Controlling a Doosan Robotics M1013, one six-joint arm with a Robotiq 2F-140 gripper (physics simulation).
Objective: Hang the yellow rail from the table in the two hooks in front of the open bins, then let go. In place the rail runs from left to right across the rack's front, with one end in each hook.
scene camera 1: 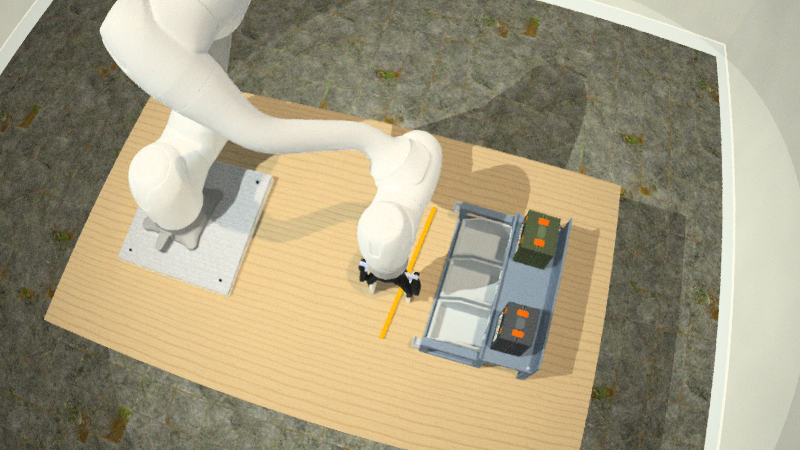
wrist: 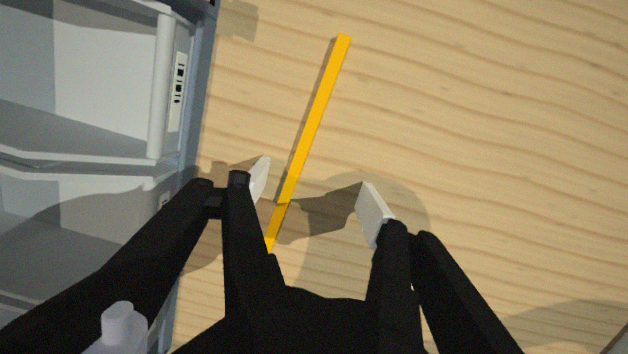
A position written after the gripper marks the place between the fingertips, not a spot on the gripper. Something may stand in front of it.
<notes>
In view: the gripper (scene camera 1: 391,293), a yellow rail (wrist: 342,42) and a dark grey case (scene camera 1: 516,325).
The gripper also shows in the wrist view (wrist: 314,183). The wrist view does not show the dark grey case: it is out of frame.
</notes>
